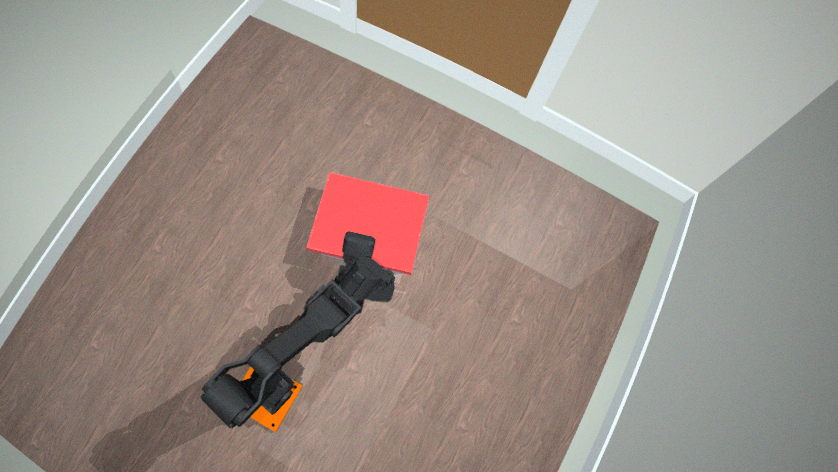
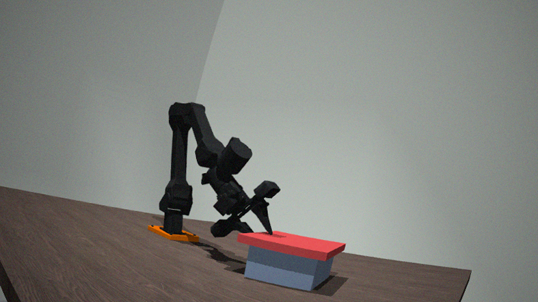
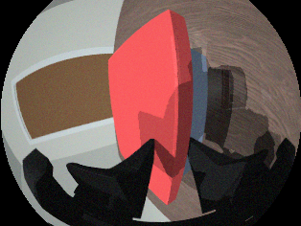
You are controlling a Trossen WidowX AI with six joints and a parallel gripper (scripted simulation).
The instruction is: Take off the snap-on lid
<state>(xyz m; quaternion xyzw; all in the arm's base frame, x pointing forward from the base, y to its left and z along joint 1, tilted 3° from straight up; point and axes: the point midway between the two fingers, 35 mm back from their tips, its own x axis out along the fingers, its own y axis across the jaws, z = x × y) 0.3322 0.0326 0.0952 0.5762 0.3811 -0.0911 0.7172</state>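
My gripper tip is 70 mm short of the red lid, 30 mm to the right of it and 10 mm below it. Also, from my gripper tip: blue storage box 70 mm ahead, 40 mm below, 30 mm to the left.
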